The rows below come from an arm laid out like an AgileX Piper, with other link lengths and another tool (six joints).
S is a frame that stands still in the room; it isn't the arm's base.
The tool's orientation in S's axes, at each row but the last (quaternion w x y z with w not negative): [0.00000, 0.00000, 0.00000, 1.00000]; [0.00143, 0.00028, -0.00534, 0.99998]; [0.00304, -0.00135, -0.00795, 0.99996]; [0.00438, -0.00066, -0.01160, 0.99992]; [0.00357, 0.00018, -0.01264, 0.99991]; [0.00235, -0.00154, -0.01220, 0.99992]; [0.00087, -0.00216, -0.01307, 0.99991]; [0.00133, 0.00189, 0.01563, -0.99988]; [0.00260, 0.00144, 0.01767, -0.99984]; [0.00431, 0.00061, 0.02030, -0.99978]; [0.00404, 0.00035, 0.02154, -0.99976]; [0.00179, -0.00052, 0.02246, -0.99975]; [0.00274, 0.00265, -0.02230, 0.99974]
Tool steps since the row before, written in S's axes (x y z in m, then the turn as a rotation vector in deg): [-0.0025, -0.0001, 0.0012, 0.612, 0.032, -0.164]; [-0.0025, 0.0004, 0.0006, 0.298, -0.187, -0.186]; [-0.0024, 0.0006, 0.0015, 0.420, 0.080, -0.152]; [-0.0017, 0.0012, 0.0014, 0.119, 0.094, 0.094]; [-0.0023, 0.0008, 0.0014, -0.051, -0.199, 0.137]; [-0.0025, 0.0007, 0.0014, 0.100, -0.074, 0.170]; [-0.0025, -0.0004, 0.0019, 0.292, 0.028, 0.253]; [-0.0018, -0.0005, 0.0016, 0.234, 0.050, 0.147]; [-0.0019, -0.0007, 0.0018, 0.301, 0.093, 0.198]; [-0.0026, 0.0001, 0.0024, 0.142, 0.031, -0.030]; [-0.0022, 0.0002, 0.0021, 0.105, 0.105, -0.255]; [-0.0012, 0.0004, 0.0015, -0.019, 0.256, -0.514]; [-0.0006, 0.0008, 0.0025, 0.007, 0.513, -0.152]
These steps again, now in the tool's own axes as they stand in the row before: [0.0025, 0.0001, 0.0012, -0.612, -0.032, -0.164]; [0.0025, -0.0004, 0.0006, -0.299, 0.188, -0.184]; [0.0024, -0.0006, 0.0015, -0.419, -0.080, -0.154]; [0.0017, -0.0012, 0.0014, -0.118, -0.097, 0.092]; [0.0023, -0.0008, 0.0014, 0.050, 0.196, 0.142]; [0.0025, -0.0007, 0.0014, -0.101, 0.069, 0.171]; [0.0025, 0.0004, 0.0019, -0.293, -0.035, 0.251]; [0.0018, 0.0004, 0.0016, -0.235, -0.054, 0.144]; [0.0019, 0.0006, 0.0018, -0.302, -0.098, 0.194]; [0.0026, -0.0002, 0.0024, -0.142, -0.029, -0.031]; [0.0022, -0.0003, 0.0021, -0.106, -0.093, -0.259]; [0.0012, -0.0005, 0.0015, 0.018, -0.233, -0.525]; [0.0006, -0.0009, 0.0025, -0.005, -0.506, -0.175]
